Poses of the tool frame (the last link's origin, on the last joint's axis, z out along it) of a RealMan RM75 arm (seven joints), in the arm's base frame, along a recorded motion.
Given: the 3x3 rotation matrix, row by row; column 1 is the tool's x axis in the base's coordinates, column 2 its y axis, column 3 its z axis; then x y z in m. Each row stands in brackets.
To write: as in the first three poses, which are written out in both.
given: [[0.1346 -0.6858 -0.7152], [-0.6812 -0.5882 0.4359], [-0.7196 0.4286 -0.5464]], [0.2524 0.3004 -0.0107]
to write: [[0.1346 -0.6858 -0.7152 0.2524], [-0.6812 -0.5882 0.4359 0.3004], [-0.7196 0.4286 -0.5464 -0.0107], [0 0 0 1]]
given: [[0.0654 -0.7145 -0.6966], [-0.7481 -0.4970 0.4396], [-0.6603 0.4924 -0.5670]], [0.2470 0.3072 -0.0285]
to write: [[0.0654 -0.7145 -0.6966 0.2470], [-0.7481 -0.4970 0.4396 0.3072], [-0.6603 0.4924 -0.5670 -0.0285], [0 0 0 1]]
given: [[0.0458 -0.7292 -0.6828], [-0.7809 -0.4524 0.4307], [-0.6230 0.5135 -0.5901]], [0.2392 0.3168 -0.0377]
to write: [[0.0458 -0.7292 -0.6828 0.2392], [-0.7809 -0.4524 0.4307 0.3168], [-0.6230 0.5135 -0.5901 -0.0377], [0 0 0 1]]
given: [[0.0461 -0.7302 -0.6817], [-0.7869 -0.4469 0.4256], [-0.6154 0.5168 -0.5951]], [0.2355 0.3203 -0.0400]
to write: [[0.0461 -0.7302 -0.6817 0.2355], [-0.7869 -0.4469 0.4256 0.3203], [-0.6154 0.5168 -0.5951 -0.0400], [0 0 0 1]]
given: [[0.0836 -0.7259 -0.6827], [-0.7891 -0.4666 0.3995], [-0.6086 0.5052 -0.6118]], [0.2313 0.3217 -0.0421]
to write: [[0.0836 -0.7259 -0.6827 0.2313], [-0.7891 -0.4666 0.3995 0.3217], [-0.6086 0.5052 -0.6118 -0.0421], [0 0 0 1]]
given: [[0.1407 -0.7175 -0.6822], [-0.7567 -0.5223 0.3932], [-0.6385 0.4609 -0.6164]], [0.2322 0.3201 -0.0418]
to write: [[0.1407 -0.7175 -0.6822 0.2322], [-0.7567 -0.5223 0.3932 0.3201], [-0.6385 0.4609 -0.6164 -0.0418], [0 0 0 1]]
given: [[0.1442 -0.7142 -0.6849], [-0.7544 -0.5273 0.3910], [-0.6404 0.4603 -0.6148]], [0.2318 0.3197 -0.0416]
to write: [[0.1442 -0.7142 -0.6849 0.2318], [-0.7544 -0.5273 0.3910 0.3197], [-0.6404 0.4603 -0.6148 -0.0416], [0 0 0 1]]
